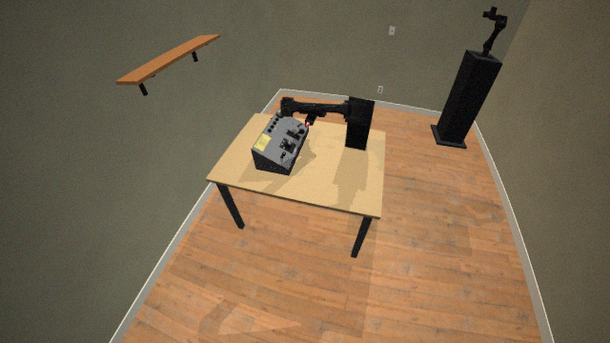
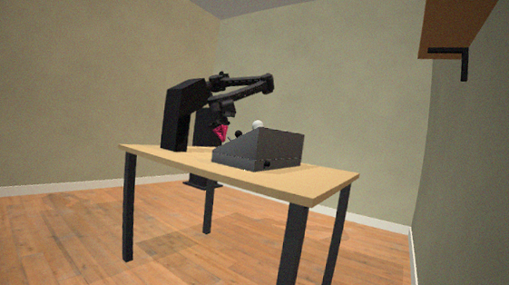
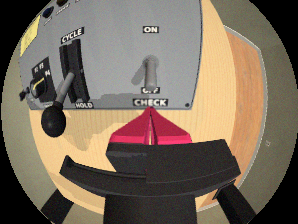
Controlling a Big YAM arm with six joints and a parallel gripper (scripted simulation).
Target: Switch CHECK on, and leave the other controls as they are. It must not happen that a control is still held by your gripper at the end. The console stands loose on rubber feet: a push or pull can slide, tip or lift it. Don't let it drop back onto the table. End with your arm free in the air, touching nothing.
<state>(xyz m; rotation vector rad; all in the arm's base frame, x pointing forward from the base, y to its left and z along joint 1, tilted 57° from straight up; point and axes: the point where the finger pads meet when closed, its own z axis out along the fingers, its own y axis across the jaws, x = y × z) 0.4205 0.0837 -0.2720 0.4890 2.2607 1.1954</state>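
My gripper is now 12 cm to the right of the lever, 4 cm short of it and 1 cm below it. Round my hand: grey console (17 cm to the left, 10 cm ahead, 2 cm below); then rotary selector (22 cm to the left, 8 cm ahead, 1 cm above).
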